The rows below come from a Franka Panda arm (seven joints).
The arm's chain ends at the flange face. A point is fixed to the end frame.
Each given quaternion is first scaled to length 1.
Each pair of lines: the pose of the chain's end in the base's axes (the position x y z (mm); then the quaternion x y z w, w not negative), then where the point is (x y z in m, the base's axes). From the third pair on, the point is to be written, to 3 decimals.
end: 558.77 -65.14 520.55 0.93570 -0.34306 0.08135 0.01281
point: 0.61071 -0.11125 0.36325
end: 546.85 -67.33 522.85 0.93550 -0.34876 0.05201 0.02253
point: 0.58842 -0.11360 0.36254
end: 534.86 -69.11 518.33 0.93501 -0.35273 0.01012 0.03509
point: 0.562 -0.115 0.355
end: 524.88 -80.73 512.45 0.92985 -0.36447 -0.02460 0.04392
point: 0.539 -0.126 0.347
